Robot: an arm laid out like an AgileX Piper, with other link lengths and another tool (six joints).
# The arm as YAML. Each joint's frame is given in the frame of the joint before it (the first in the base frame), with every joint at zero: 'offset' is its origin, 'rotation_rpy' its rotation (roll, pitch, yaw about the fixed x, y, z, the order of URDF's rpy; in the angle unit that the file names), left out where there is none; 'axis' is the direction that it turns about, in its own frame. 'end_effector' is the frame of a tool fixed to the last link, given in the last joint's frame.
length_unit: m
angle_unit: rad
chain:
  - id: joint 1
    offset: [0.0, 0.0, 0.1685]
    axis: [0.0, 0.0, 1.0]
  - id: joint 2
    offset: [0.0, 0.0, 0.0]
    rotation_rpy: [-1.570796, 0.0, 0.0]
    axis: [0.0, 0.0, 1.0]
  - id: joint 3
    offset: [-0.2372, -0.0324, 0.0]
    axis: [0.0, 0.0, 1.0]
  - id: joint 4
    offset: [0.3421, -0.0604, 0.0]
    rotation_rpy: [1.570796, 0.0, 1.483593]
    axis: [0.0, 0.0, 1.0]
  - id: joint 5
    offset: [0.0, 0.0, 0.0]
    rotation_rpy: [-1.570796, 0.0, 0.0]
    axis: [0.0, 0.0, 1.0]
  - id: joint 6
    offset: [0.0, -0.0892, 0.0]
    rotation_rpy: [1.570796, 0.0, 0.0]
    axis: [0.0, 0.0, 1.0]
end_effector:
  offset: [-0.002, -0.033, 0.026]
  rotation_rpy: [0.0, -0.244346, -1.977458]
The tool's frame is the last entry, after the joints.
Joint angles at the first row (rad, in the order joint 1, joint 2, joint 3, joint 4, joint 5, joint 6):
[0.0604, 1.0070, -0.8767, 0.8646, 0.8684, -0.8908]
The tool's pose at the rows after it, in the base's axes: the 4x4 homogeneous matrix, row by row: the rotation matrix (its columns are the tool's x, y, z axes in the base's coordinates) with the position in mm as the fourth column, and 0 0 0 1 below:
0.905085 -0.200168 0.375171 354.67; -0.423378 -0.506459 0.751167 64.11; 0.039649 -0.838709 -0.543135 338.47; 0 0 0 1
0.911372 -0.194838 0.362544 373.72; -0.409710 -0.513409 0.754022 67.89; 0.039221 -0.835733 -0.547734 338.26; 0 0 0 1
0.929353 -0.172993 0.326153 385.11; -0.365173 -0.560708 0.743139 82.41; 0.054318 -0.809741 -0.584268 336.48; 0 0 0 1
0.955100 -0.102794 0.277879 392.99; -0.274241 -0.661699 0.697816 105.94; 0.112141 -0.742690 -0.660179 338.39; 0 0 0 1
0.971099 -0.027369 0.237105 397.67; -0.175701 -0.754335 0.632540 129.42; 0.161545 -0.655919 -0.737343 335.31; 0 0 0 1
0.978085 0.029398 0.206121 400.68; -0.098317 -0.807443 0.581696 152.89; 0.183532 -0.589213 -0.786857 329.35; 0 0 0 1
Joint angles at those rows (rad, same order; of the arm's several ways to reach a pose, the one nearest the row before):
[0.0604, 1.0875, -0.9375, 0.8904, 0.8619, -0.9283]
[0.0659, 1.1750, -1.0078, 0.8996, 0.8600, -0.9505]
[0.1080, 1.2394, -1.0646, 0.8527, 0.8600, -0.9505]
[0.1805, 1.2988, -1.1337, 0.7354, 0.8657, -0.9505]
[0.2536, 1.3513, -1.1855, 0.6075, 0.8701, -0.9485]
[0.3208, 1.4017, -1.2257, 0.5143, 0.8681, -0.9347]

